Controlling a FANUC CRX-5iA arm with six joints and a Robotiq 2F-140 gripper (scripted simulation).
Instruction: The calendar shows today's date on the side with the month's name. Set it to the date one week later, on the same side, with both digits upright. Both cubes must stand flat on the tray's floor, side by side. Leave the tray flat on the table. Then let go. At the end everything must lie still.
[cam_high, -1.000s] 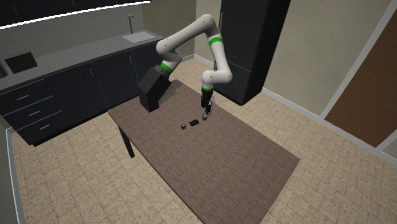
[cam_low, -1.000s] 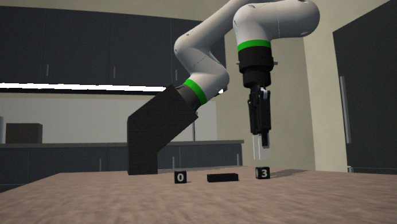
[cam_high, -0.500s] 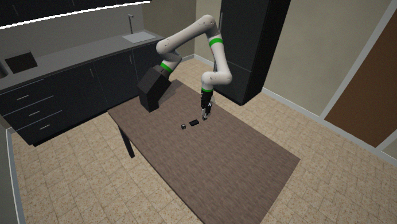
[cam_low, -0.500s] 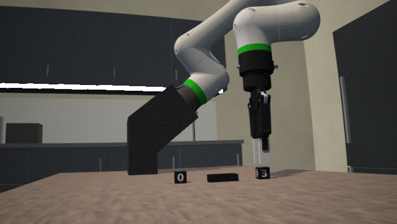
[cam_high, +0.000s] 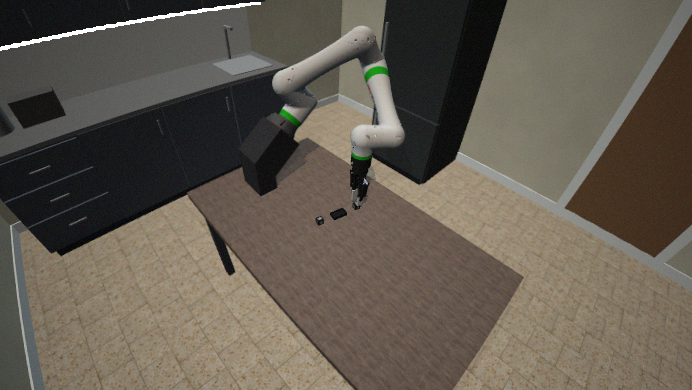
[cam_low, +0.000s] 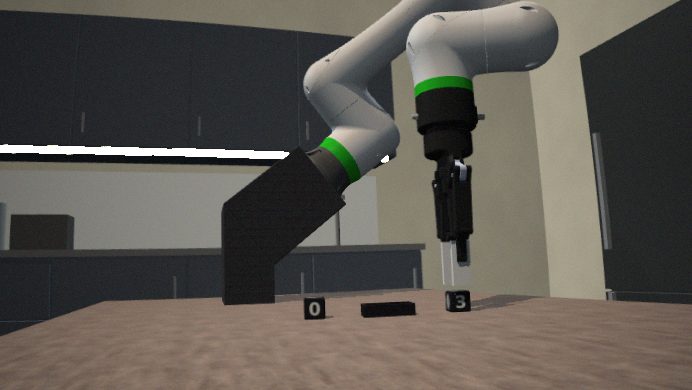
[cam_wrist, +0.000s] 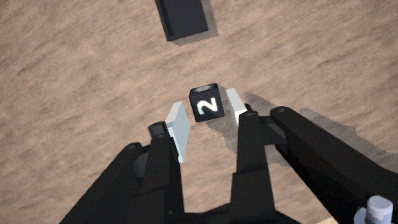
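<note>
Now: hand 60 mm above the cube. Round my hand: black tray: 110 mm to the right, 60 mm below, 10 mm behind.
</note>
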